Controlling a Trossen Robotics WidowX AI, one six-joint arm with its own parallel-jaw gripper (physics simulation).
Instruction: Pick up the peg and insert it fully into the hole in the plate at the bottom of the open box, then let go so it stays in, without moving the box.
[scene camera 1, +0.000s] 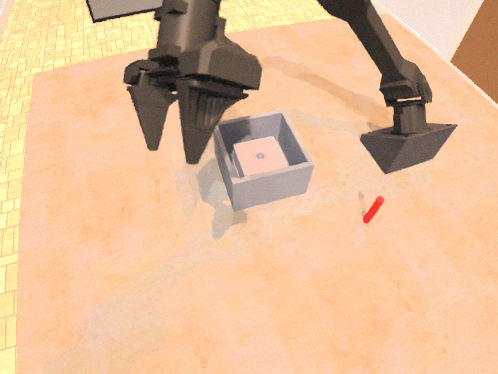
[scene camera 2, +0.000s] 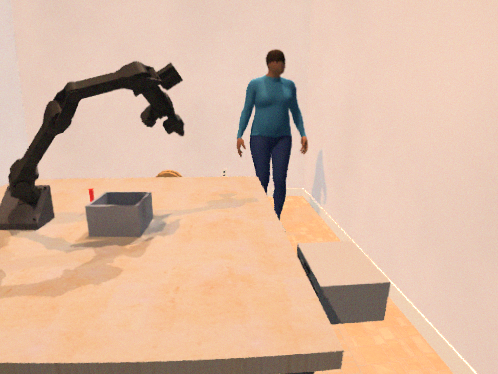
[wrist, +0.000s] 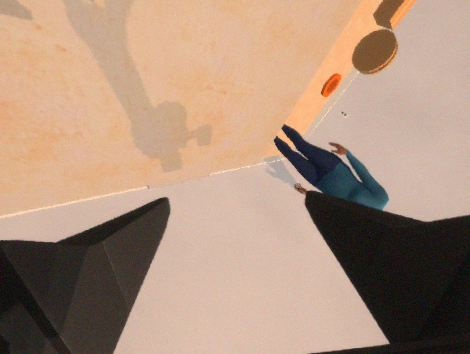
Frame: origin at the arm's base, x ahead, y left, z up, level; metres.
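Seen in the pictures: gripper, between the fingertips: (scene camera 1: 170, 156) (scene camera 2: 179, 128) (wrist: 238, 200); arm's base, origin of its link: (scene camera 1: 411, 131) (scene camera 2: 30, 196).
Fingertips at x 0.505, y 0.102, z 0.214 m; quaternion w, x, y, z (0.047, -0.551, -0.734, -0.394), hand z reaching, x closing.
Offsets run from my fingertips to a thing's top centre. "*": to the spot under its first point. Level surfaces: height alone.
A red peg @(0.344 m back, 0.021 m left, 0.225 m down) (scene camera 1: 373, 210) (scene camera 2: 91, 194) stands upright on the table, between the arm's base and the box's side of the table. The open grey box @(0.174 m back, 0.162 m right, 0.207 m down) (scene camera 1: 272, 187) (scene camera 2: 117, 220) stands on the table. Inside it lies a pale pink plate @(0.174 m back, 0.162 m right, 0.244 m down) (scene camera 1: 274, 151) with a small round hole @(* 0.179 m back, 0.170 m right, 0.260 m down) (scene camera 1: 260, 156) near its middle; no peg shows in the hole. My gripper (scene camera 1: 172, 155) (scene camera 2: 165, 127) (wrist: 238, 200) is open and empty. It hangs high above the table, beyond the box from the arm's base, away from the peg. The peg and box do not show in the wrist view.
The arm's base (scene camera 1: 410, 147) (scene camera 2: 27, 210) stands on the table @(0.305 m down) (scene camera 1: 250, 300) (scene camera 2: 200, 280) near the peg. A person (scene camera 2: 272, 110) (wrist: 345, 180) is beyond the table edge. A grey block (scene camera 2: 350, 265) is beside the table. A brown round object (wrist: 375, 51) and an orange disc (wrist: 331, 85) lie beyond it.
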